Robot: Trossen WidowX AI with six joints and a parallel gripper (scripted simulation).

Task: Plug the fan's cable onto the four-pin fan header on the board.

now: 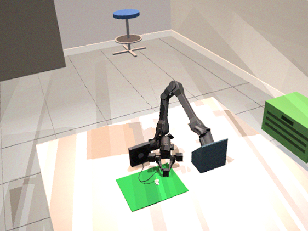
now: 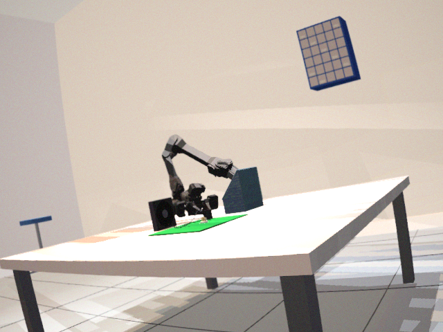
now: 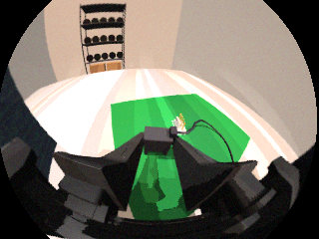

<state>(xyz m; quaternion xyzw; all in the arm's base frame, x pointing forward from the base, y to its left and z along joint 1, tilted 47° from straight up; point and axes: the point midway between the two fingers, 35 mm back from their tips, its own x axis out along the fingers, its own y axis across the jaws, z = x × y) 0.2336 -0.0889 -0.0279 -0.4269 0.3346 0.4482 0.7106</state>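
My gripper tip is now 10 mm above the dark plug. From my gripper tip the other things lie so: green board 90 mm ahead, 50 mm below, 30 mm to the left; then pale four-pin header 60 mm ahead, 40 mm below, 30 mm to the left; then black fan 150 mm to the right, 90 mm ahead, 20 mm above.
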